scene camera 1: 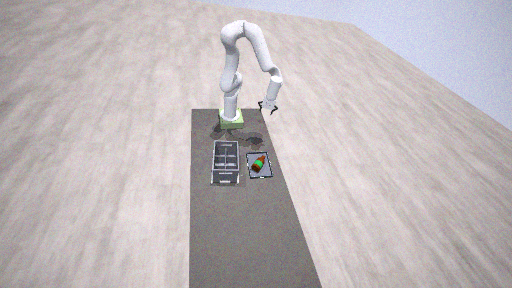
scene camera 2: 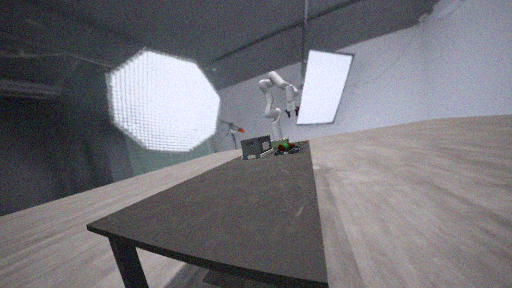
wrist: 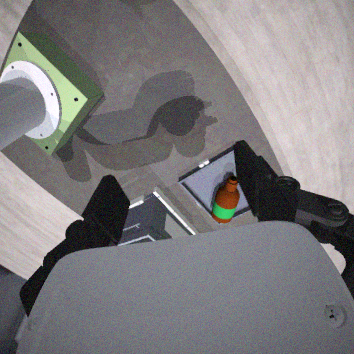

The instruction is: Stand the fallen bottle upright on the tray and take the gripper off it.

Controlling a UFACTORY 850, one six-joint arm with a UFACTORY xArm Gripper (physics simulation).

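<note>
A brown bottle with a green band lies on its side on the grey, dark-rimmed tray. In scene camera 1 its neck points to the back right. My gripper is open and empty. It hangs high above the table's level, behind the tray and apart from the bottle. In the wrist view the right finger covers part of the tray's right side, and the bottle shows between the fingers, close to the right one.
A grey crate with compartments stands close to the left of the tray in scene camera 1. The arm's green base block is at the back of the dark table.
</note>
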